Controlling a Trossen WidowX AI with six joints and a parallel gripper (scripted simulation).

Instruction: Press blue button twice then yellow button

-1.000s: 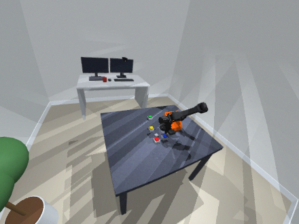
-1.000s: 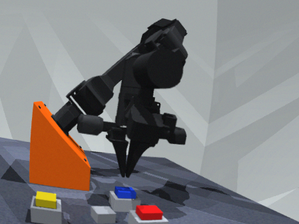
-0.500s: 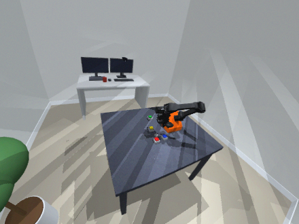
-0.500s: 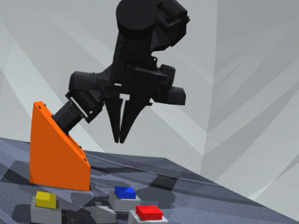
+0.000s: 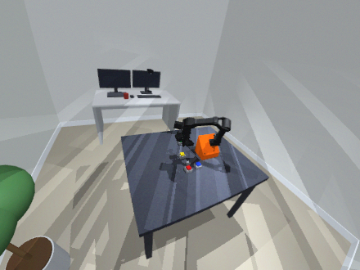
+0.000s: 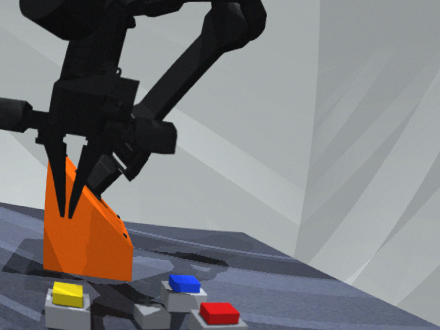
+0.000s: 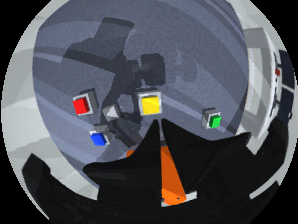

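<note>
Right now the yellow button is 8 cm below my gripper tip and 1 cm behind it. From my gripper tip the other things lie so: grey block 11 cm below, 10 cm to the left, 2 cm behind; red button 16 cm to the left, 8 cm below, 1 cm ahead; blue button 15 cm to the left, 9 cm behind, 8 cm below.
</note>
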